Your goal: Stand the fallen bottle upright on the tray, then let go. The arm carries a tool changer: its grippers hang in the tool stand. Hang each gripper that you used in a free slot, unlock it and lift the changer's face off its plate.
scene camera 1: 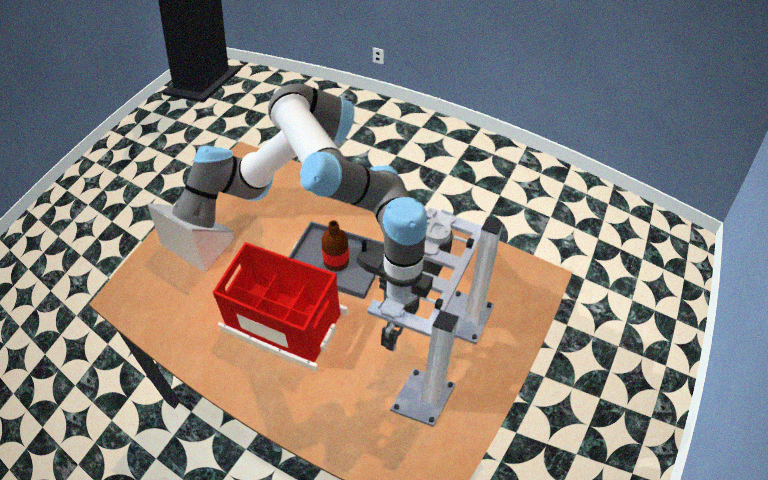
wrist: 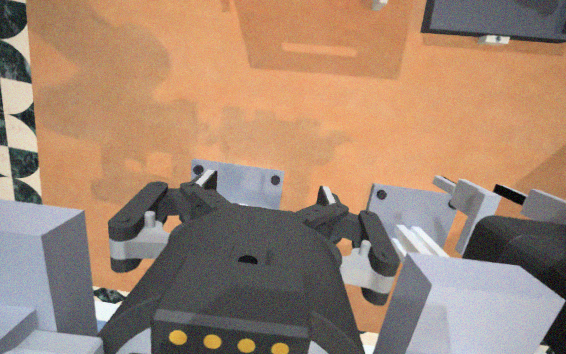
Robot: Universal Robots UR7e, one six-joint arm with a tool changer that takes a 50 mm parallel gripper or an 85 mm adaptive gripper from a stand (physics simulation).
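Places are measured from the arm's base along level axes (x ahead, y right, z down), in centimetres.
Where they show: arm's base at its link origin: [scene camera 1: 192,219].
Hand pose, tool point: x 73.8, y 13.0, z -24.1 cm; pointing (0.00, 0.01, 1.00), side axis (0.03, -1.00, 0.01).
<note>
Things, the pixels of their centre, and the offset from my tool point. "spot": a spot on its surface instead.
- brown bottle at the middle of its body: [scene camera 1: 334,243] dx -30.4, dy -25.9, dz +27.8 cm
- red divided crate at the middle of its body: [scene camera 1: 276,304] dx -34.5, dy -0.3, dz +27.3 cm
- tool at the middle of its body: [scene camera 1: 432,256] dx +0.1, dy -17.9, dz +9.8 cm
- dark tool body at a spot on its surface: [wrist: 520,245] spot: dx -1.4, dy -14.5, dz +9.9 cm
The brown bottle [scene camera 1: 335,246] with a red label stands upright on the grey tray [scene camera 1: 306,249] [wrist: 465,19]; in the wrist view a corner part of the tray shows. My gripper [scene camera 1: 389,337] [wrist: 266,189], the adaptive one, is on the arm. Its fingers are spread open with nothing between them. It is at the near end of the tool stand [scene camera 1: 436,362] [wrist: 240,182], with a grey stand block on either side of its body in the wrist view. Whether it rests in the slot is hidden. The bottle is well apart from the gripper.
A red divided crate [scene camera 1: 257,308] stands between white guide rails [scene camera 1: 266,346], left of the stand. Another tool [scene camera 1: 440,233] hangs farther back in the stand; a dark tool body [wrist: 520,245] shows at the wrist view's right. A pale angled block [scene camera 1: 181,240] is by the arm's base.
</note>
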